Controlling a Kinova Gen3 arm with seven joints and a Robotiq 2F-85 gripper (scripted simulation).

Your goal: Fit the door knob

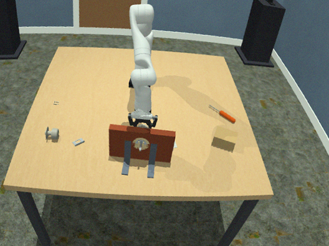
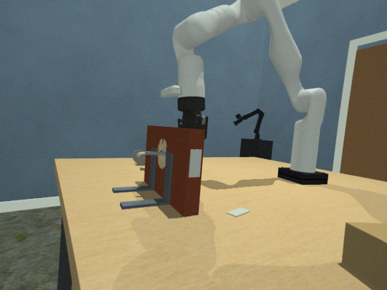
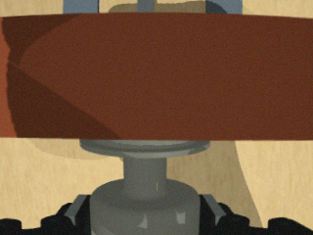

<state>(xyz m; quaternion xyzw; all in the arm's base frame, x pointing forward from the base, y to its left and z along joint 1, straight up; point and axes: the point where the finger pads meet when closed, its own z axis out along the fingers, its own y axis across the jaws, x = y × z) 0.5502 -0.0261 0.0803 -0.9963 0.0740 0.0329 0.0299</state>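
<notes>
Right now my hand is 40 mm short of the door knob and 10 mm above it. The rest, counted from my hand: tan box 30 mm behind, 450 mm to the left, 90 mm below; wooden slab 70 mm ahead, 10 mm to the right, 20 mm below.
</notes>
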